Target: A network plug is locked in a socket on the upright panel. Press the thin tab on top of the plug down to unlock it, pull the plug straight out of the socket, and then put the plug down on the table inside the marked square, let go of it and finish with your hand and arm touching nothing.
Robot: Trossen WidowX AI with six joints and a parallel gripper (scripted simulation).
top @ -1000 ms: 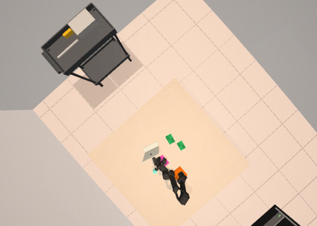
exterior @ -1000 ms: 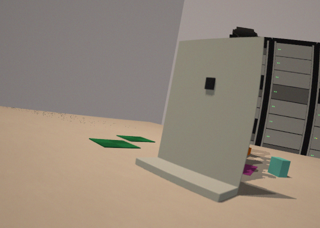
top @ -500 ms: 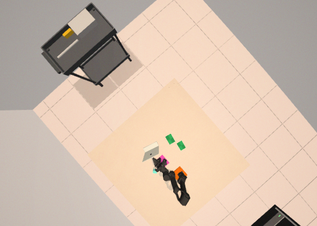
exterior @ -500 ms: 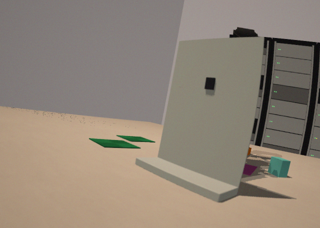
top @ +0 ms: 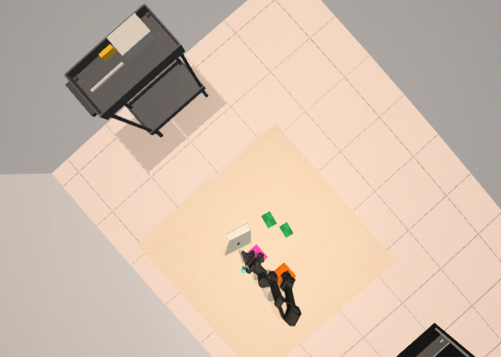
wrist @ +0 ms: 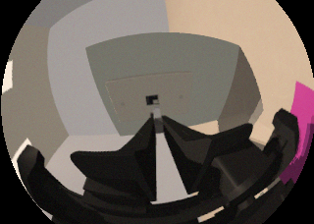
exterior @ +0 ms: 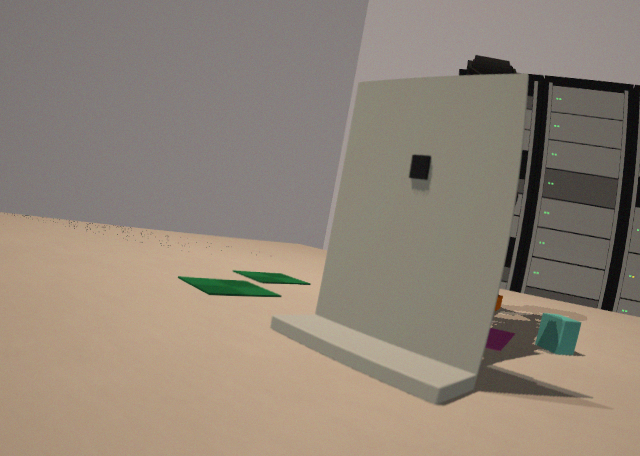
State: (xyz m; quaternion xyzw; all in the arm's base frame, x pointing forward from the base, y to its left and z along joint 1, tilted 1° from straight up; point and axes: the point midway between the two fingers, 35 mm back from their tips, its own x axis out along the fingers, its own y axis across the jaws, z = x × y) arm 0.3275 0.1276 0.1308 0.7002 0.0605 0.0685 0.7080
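The magenta marked square lies 150 mm below my gripper tip, 140 mm behind it and 20 mm to the right of it. From my gripper tip the other things lie so: grey upright panel (50 mm below, 50 mm ahead, 10 mm to the right).
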